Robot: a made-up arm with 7 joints.
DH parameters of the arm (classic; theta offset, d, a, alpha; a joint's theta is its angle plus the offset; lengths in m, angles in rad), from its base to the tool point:
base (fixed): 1.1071 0 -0.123 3.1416
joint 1: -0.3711 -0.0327 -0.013 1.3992
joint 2: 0 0.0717 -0.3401 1.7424
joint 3: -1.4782 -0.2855 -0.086 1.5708
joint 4: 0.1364 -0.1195 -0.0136 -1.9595
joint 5: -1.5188 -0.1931 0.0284 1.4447
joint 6: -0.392 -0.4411 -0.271 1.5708
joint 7: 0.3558 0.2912 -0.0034 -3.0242
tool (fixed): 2.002 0.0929 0 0
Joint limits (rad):
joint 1: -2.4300..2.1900
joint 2: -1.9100..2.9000
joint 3: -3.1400..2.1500
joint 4: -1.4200..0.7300
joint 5: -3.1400..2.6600
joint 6: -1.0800..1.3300
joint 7: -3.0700..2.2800
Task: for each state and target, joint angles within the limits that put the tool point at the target. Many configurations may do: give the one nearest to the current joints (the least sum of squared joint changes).
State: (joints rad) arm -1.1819 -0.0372 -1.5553 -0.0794 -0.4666 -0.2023 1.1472
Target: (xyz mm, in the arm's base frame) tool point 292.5 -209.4 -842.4
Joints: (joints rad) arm -1.0858 -0.5370 -1.5163 -0.2671 -0.6060 -0.2956 1.1325
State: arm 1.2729 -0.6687 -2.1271 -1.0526 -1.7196 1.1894 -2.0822
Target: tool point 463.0 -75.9 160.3
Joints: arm 1.6225 -1.2375 -2.4975 -0.9346 -1.9250 1.3300 -2.0865
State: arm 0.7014 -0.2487 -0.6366 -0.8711 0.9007 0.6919 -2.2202
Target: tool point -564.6 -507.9 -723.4
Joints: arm 0.6754 0.5734 -0.6569 -0.5485 0.5686 0.9620 -2.2193
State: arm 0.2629 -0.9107 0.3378 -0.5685 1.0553 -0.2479 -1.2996
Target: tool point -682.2 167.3 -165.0
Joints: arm -0.0613 -0.9142 0.0719 -0.9204 1.3222 -0.5828 -1.2841
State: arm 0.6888 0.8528 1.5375 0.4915 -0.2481 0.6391 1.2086
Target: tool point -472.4 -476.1 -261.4
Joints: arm 0.6904 1.3477 1.4040 0.2687 -0.3568 0.7510 1.2033
